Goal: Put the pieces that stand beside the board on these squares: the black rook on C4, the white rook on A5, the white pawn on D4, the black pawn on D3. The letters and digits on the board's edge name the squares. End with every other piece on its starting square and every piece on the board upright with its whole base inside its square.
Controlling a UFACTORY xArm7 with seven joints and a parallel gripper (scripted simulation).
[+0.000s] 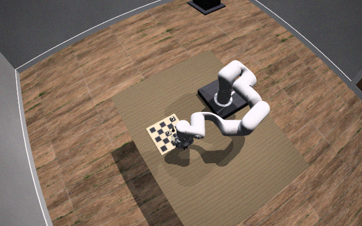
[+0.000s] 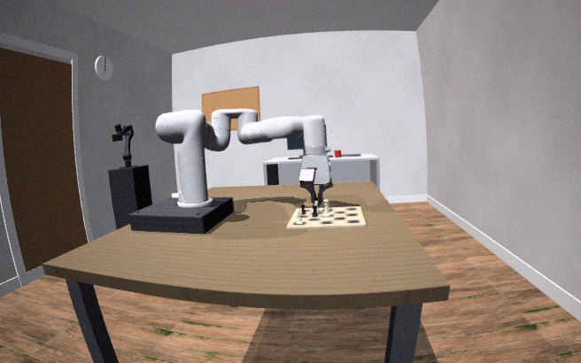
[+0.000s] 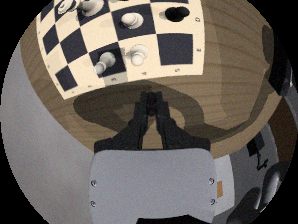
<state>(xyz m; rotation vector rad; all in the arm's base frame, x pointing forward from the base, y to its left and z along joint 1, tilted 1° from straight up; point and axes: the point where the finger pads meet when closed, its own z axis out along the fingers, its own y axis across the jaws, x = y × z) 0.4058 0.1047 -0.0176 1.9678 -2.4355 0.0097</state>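
Now: the chessboard 14 cm to the right of my hand, 3 cm below it and 3 cm ahead of it.
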